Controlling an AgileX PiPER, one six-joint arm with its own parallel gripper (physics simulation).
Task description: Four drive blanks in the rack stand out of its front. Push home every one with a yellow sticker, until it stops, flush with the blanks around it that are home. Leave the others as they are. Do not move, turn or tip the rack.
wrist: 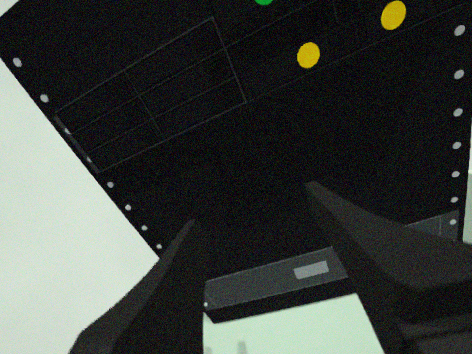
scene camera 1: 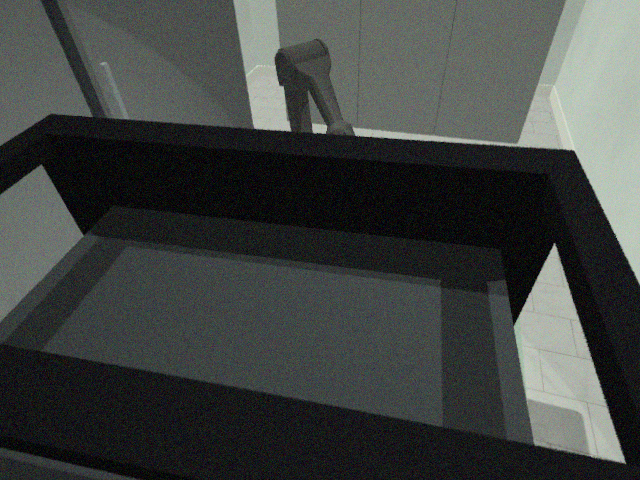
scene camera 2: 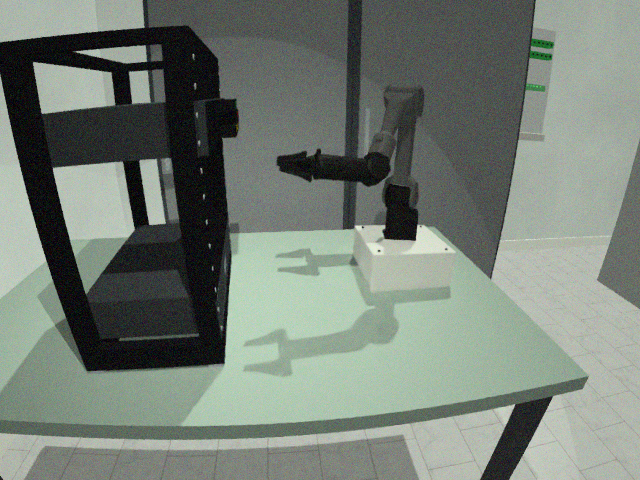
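Observation:
The black rack (scene camera 1: 310, 144) (scene camera 2: 188, 206) (wrist: 280, 303) stands upright. In scene camera 2, dark drive blanks (scene camera 2: 225, 117) stand out of its upper front, with thin coloured sticker edges. In the wrist view, two blanks with yellow stickers (wrist: 308, 55) (wrist: 393, 15) are at the upper right; part of a green sticker (wrist: 263, 1) shows at the top edge. How far each stands out is hard to tell in the dark. My gripper (wrist: 252, 213) (scene camera 2: 279, 161) is open and empty, in front of the rack and lower than the blanks, apart from it. The rack hides it in scene camera 1.
The arm (scene camera 1: 305, 67) (scene camera 2: 403, 129) stands on a white base block (scene camera 2: 408, 268) on the green table (scene camera 2: 320, 382). A grey panel with a pale label (wrist: 311, 270) crosses the rack's lower front. Rows of pale screw dots run down both front posts.

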